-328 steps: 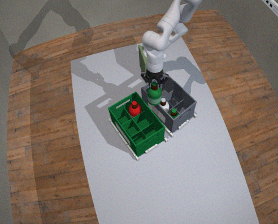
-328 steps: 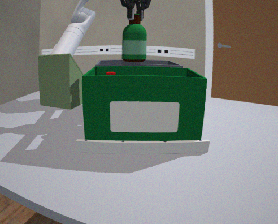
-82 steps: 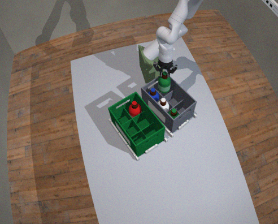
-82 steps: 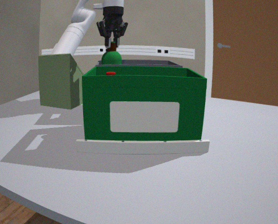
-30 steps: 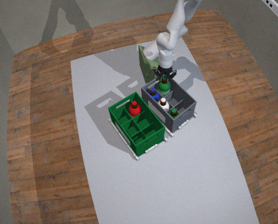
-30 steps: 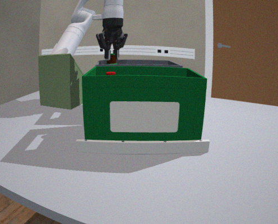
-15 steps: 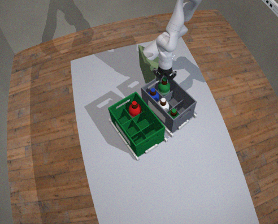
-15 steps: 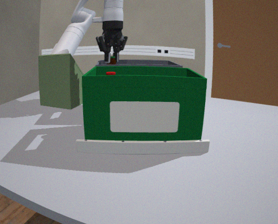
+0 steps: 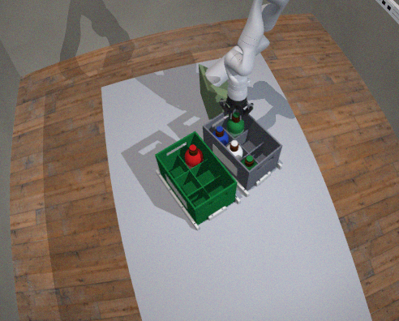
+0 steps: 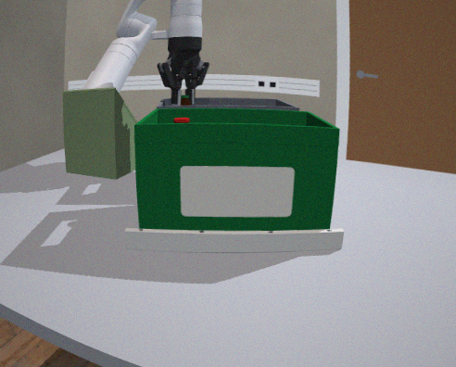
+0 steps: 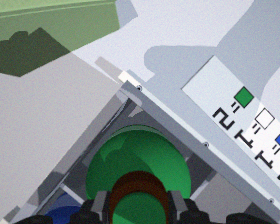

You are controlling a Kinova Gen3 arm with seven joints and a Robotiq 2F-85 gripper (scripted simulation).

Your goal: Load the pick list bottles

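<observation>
My gripper is now 9 cm above the blue-label bottle, 8 cm to the left of it and 4 cm short of it. From my hand the other things lie so: pick list: 18 cm below, 13 cm to the left, 1 cm ahead; then grey crate: 10 cm below, 10 cm ahead, 1 cm to the left; then white-label bottle: 12 cm ahead, 9 cm below, 3 cm to the right.
</observation>
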